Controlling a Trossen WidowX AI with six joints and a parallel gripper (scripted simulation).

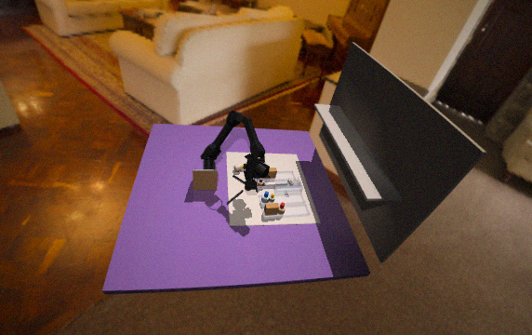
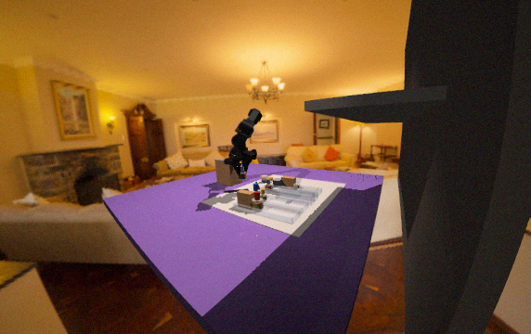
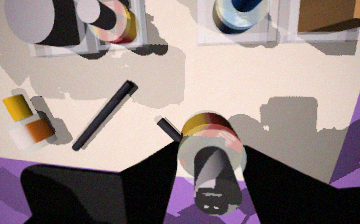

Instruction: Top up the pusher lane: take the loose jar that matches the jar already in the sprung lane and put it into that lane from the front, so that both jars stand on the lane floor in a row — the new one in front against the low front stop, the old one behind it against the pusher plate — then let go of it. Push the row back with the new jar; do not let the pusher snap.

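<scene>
Right now the pale grey cylinder is 170 mm to the left of my gripper tip, 110 mm ahead of it and 80 mm below it.
</scene>
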